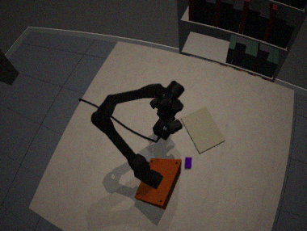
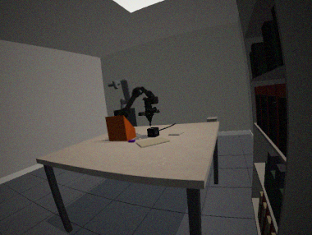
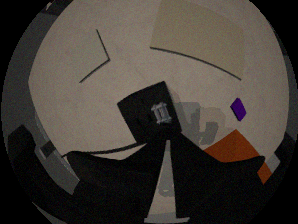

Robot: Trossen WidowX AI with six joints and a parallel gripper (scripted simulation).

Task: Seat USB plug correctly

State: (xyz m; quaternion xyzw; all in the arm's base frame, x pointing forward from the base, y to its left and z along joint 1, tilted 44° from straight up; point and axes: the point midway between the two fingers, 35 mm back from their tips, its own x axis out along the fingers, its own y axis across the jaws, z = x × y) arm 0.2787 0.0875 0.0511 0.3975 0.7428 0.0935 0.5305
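Now: the grey USB plug 10 mm below my gripper tip. Round my gripper tip: flat beige pad 160 mm to the right, 130 mm below, 100 mm ahead; small purple block 170 mm to the right, 130 mm below, 100 mm behind; USB socket 60 mm below, 10 mm to the left.
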